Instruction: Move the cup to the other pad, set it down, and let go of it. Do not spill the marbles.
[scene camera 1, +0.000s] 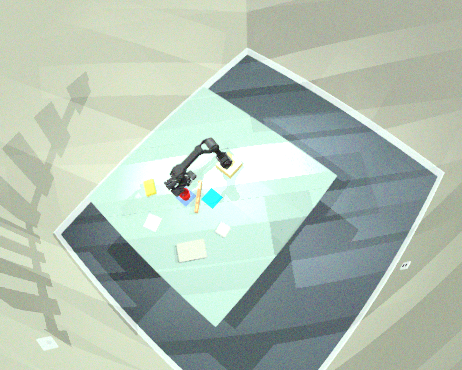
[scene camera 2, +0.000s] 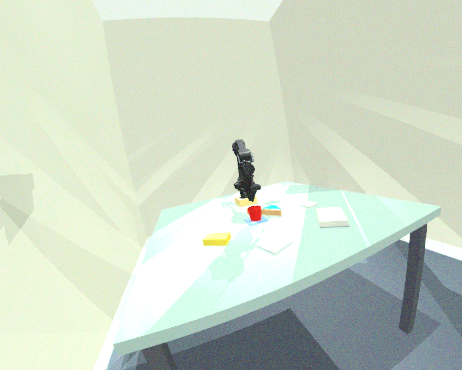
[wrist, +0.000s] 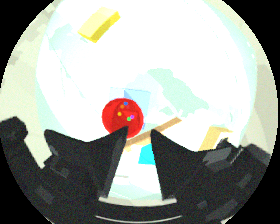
Labels:
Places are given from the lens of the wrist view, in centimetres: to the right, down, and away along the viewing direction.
gripper (wrist: 139, 130): 0, 2, 9
red cup (wrist: 111, 121): -5, 2, 14
yellow block (wrist: 96, 25): -11, -23, 10
The marked spots on the red cup and the yellow block are 26 cm apart.

